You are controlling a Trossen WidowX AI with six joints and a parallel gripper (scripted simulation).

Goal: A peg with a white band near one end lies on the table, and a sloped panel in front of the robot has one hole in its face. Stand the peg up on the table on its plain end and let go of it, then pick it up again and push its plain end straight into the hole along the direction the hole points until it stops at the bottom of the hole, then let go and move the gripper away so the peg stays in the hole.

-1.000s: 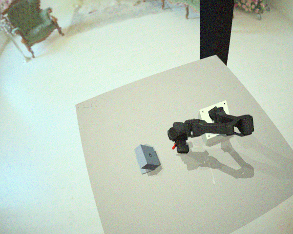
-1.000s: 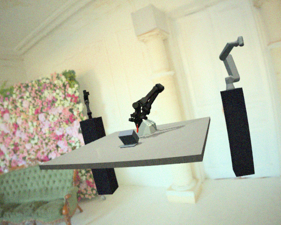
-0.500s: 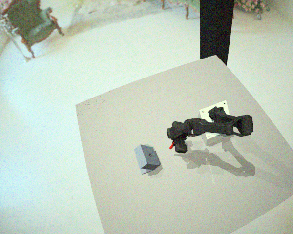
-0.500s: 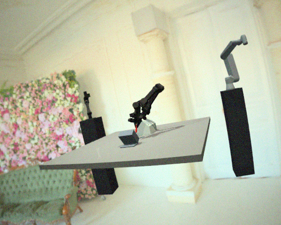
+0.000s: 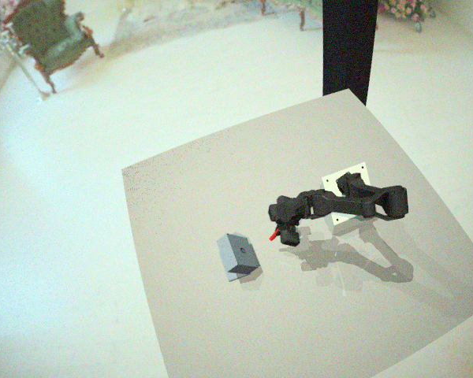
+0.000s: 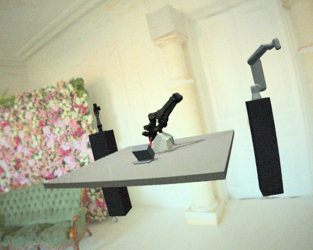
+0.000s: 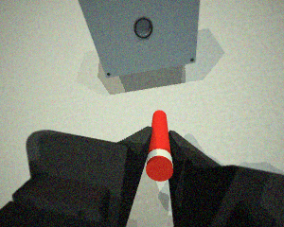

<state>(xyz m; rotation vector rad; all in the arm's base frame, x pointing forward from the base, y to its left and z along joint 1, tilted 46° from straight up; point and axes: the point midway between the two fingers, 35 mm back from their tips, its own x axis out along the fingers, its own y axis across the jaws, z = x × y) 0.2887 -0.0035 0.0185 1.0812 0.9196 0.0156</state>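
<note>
My gripper tip is 150 mm short of the grey sloped panel, 50 mm above it and 20 mm to the left of it. Round my gripper tip: red peg 10 mm behind, 10 mm above.
</note>
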